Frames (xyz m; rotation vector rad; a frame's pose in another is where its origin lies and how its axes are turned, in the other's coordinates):
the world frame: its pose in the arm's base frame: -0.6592 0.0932 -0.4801 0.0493 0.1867 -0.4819
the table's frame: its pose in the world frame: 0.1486 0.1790 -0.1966 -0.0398 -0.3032 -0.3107
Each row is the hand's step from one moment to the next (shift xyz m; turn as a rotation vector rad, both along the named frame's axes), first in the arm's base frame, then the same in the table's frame.
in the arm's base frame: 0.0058 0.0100 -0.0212 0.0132 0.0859 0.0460
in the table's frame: -0.0055 0.0122 -0.0201 -0.0455 0.0675 0.0552
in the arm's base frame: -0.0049 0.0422 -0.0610 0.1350 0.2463 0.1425
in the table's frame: -0.0405 0.0290 -0.0552 -0.0610 0.2620 0.1638
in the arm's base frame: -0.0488 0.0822 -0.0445 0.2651 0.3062 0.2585
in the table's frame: -0.0973 0.0251 -0.0318 0.0022 0.3910 0.2792
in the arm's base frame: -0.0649 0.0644 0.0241 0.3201 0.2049 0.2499
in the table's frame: -0.0878 -0.0021 0.0349 0.1109 0.3594 0.2558
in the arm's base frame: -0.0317 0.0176 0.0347 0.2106 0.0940 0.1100
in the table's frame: -0.0304 -0.0118 0.0381 0.0951 0.2104 0.1095
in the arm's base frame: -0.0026 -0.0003 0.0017 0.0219 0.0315 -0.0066
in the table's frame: -0.0014 -0.0021 0.0018 -0.0076 0.0380 -0.0039
